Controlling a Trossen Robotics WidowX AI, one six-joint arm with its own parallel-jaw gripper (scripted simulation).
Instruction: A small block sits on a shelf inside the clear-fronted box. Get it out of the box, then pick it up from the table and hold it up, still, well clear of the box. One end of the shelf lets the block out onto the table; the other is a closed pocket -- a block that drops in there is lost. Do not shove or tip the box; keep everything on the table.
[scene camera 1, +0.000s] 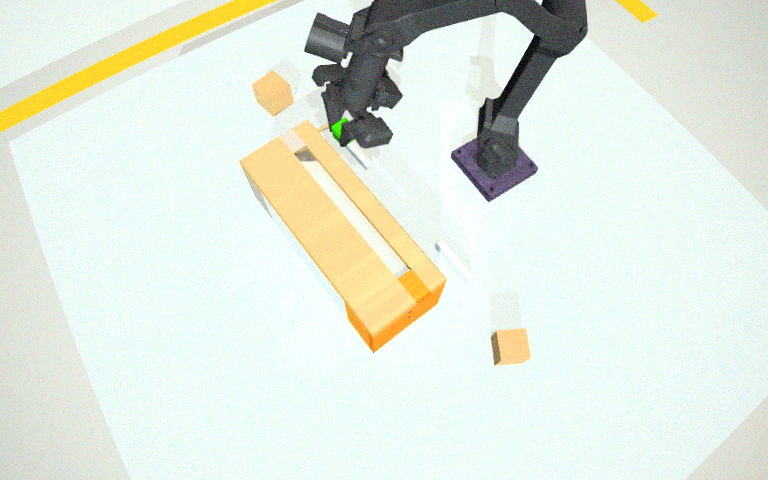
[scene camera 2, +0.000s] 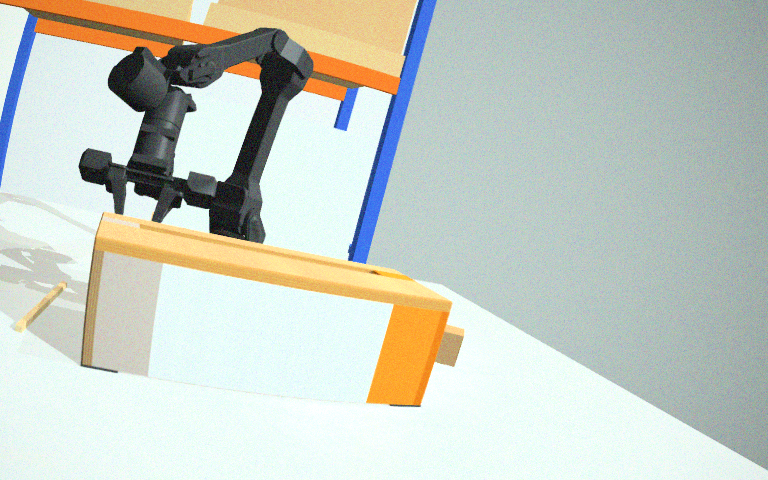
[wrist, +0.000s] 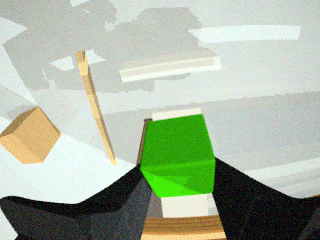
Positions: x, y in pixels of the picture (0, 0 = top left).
Scene:
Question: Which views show the long wooden box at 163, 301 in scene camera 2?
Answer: Scene camera 1, scene camera 2 and the wrist view: all of them.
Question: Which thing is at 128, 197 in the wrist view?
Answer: The gripper.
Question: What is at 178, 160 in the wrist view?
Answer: A green block.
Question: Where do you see a thin wooden stick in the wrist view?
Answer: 82, 60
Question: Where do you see the gripper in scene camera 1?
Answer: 337, 138

